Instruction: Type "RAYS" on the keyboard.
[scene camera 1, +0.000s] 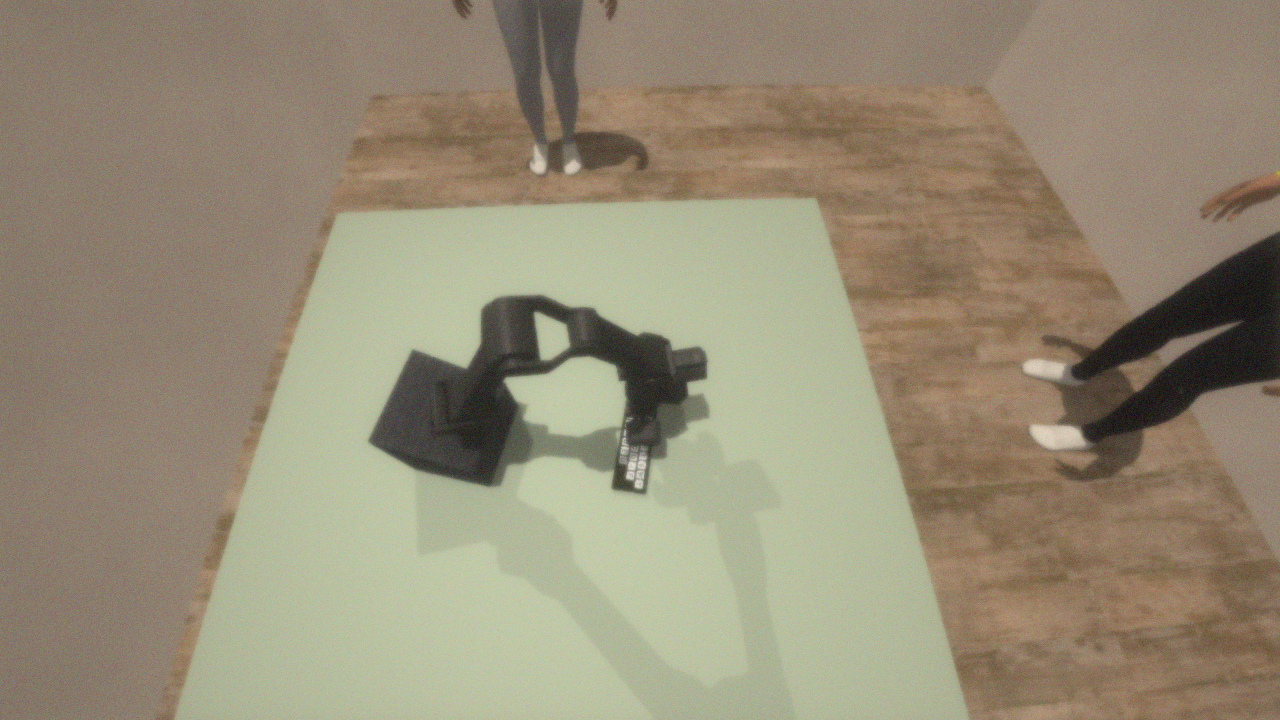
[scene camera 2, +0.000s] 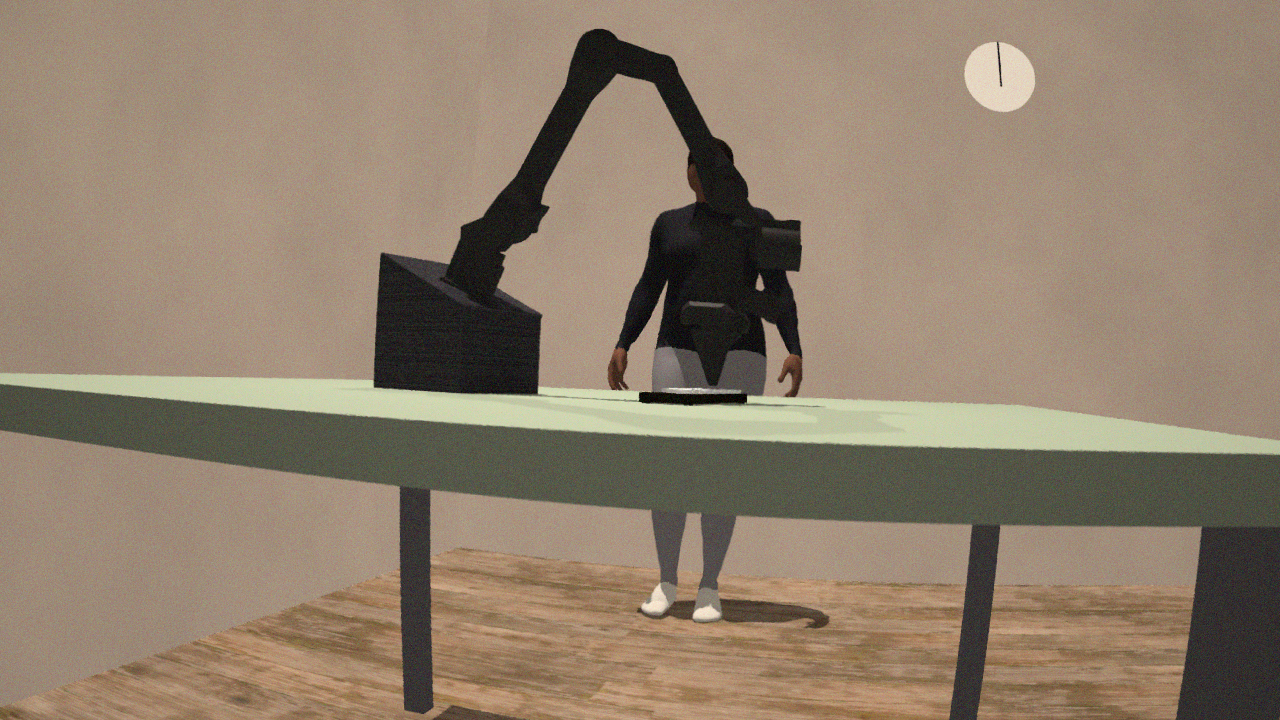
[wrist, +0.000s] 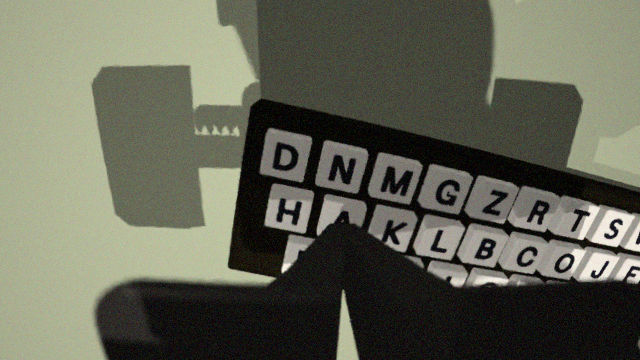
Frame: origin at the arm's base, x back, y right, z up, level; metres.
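Seen in the pictures: gripper, fingertip midpoint: (scene camera 1: 638, 411) (scene camera 2: 712, 385) (wrist: 340, 236); arm's base, origin of the base link: (scene camera 1: 448, 416) (scene camera 2: 466, 287).
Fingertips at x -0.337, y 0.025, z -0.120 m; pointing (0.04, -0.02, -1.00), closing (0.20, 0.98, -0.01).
Pixels of each thing's top centre, then the offset from my fingertips to it.
- black keyboard, middle of its top: (wrist: 496, 251) (scene camera 2: 697, 388) (scene camera 1: 635, 440) dx +0.020, dy +0.057, dz -0.004 m
- R key, middle of its top: (wrist: 537, 212) dx +0.006, dy +0.072, dz -0.004 m
- S key, middle of its top: (wrist: 613, 229) dx +0.020, dy +0.107, dz -0.004 m
A black keyboard (scene camera 1: 633, 470) (scene camera 2: 691, 399) (wrist: 245, 220) with light grey letter keys lies on the table, tilted in the wrist view. There, the A key (wrist: 336, 210) is in the second row, partly covered by the fingertips. The R key (wrist: 538, 212) and the S key (wrist: 612, 229) are in the top row to the right. The Y key does not show; part of the third row is hidden behind the fingers. My gripper (scene camera 2: 713, 383) (wrist: 340, 236) is shut and empty, pointing down at the A key. Its tips are very close above the keys; contact cannot be told.
The arm's dark base block (scene camera 1: 429, 434) (scene camera 2: 456, 349) stands on the green table (scene camera 1: 340, 573) (scene camera 2: 895, 479), left of the keyboard in both scene views. Shadows of the arm fall across the table and part of the keys. Two people stand beyond the table's edges in scene view 1.
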